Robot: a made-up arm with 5 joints.
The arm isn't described. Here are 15 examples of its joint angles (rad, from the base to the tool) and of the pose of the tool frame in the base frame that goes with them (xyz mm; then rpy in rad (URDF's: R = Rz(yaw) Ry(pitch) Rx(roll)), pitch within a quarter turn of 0, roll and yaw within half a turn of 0).
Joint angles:
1: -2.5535 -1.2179 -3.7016 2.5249 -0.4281
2: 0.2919 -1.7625 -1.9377 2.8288 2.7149
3: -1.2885 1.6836 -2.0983 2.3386 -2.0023
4: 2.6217 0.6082 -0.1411 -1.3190 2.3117
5: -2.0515 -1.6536 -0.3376 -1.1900 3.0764
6: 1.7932 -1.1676 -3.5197 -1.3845 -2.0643
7: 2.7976 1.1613 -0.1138 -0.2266 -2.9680
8: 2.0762 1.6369 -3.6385 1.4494 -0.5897
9: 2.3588 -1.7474 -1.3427 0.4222 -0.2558
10: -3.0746 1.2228 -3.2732 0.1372 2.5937
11: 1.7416 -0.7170 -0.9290 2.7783 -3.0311
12: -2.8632 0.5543 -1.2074 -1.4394 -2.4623
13: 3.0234 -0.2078 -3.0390 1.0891 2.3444
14: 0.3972 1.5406 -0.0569 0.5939 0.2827
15: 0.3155 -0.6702 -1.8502 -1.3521 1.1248
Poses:
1: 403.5 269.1 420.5 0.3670 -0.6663 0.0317
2: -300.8 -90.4 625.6 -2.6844 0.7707 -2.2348
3: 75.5 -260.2 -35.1 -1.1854 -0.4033 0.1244
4: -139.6 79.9 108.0 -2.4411 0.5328 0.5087
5: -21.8 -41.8 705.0 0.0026 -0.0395 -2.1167
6: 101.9 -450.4 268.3 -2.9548 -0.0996 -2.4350
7: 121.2 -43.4 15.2 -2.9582 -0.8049 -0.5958
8: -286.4 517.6 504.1 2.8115 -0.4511 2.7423
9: 187.1 -186.1 863.4 0.1290 -0.4571 -1.0686
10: -530.1 -35.6 743.5 -0.9707 0.9341 2.1408
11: -36.9 213.7 508.8 -2.9106 -1.1195 -1.6556
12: -440.3 -125.9 365.9 0.8298 0.7403 -1.8454
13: 85.3 -10.1 1017.7 -0.8218 0.6209 1.9484
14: -291.5 -122.3 198.1 0.4656 0.9965 -2.2051
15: -57.4 -18.7 888.6 0.6801 0.2921 -1.5973
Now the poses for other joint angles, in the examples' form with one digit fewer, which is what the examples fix.
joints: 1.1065 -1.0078 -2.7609 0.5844 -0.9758
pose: -223 -444 829 -0.035 0.024 -3.011
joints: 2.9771 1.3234 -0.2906 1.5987 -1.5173
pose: 216 -36 160 -0.509 0.026 -1.689
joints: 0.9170 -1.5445 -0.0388 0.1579 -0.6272
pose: 189 246 550 1.815 -0.929 2.291
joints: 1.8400 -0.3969 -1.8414 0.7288 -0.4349
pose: -82 297 900 1.715 -1.132 -3.003
